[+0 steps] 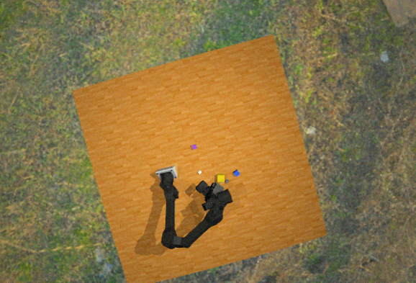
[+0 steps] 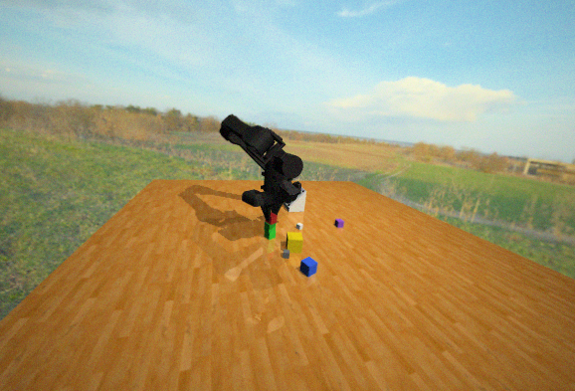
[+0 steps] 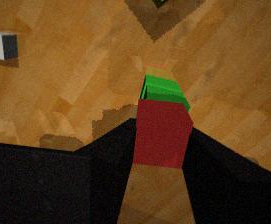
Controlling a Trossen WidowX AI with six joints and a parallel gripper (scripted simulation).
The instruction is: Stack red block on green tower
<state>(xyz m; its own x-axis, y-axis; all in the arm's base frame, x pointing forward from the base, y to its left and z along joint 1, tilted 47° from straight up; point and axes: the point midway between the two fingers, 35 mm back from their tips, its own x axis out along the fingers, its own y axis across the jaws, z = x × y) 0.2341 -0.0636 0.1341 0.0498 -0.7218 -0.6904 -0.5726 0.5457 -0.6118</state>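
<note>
Now: the red block right at my gripper tip. Round my gripper tip: yellow block 7 cm ahead, 6 cm to the left, 4 cm below; then white block 5 cm behind, 11 cm to the left, 5 cm below; then small grey block 11 cm ahead, 3 cm to the left, 5 cm below.
</note>
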